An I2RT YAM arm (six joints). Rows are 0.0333 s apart.
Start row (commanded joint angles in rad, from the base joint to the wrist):
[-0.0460, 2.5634, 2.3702, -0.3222, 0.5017, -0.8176]
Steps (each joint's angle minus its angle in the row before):
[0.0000, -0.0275, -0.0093, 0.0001, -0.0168, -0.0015]
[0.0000, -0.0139, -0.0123, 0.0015, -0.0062, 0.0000]
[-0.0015, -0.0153, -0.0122, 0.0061, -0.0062, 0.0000]
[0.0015, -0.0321, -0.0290, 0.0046, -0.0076, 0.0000]
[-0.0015, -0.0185, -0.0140, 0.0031, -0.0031, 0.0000]
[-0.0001, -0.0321, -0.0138, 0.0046, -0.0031, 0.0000]
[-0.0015, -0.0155, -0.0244, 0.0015, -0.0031, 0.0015]
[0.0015, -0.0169, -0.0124, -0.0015, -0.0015, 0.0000]
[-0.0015, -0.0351, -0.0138, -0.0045, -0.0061, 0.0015]
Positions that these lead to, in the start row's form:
[-0.0460, 2.5359, 2.3609, -0.3221, 0.4849, -0.8191]
[-0.0460, 2.5220, 2.3486, -0.3206, 0.4787, -0.8191]
[-0.0475, 2.5067, 2.3364, -0.3145, 0.4725, -0.8191]
[-0.0460, 2.4746, 2.3074, -0.3099, 0.4649, -0.8191]
[-0.0475, 2.4561, 2.2934, -0.3068, 0.4618, -0.8191]
[-0.0476, 2.4240, 2.2796, -0.3022, 0.4587, -0.8191]
[-0.0491, 2.4085, 2.2552, -0.3007, 0.4556, -0.8176]
[-0.0476, 2.3916, 2.2428, -0.3022, 0.4541, -0.8176]
[-0.0491, 2.3565, 2.2290, -0.3067, 0.4480, -0.8161]

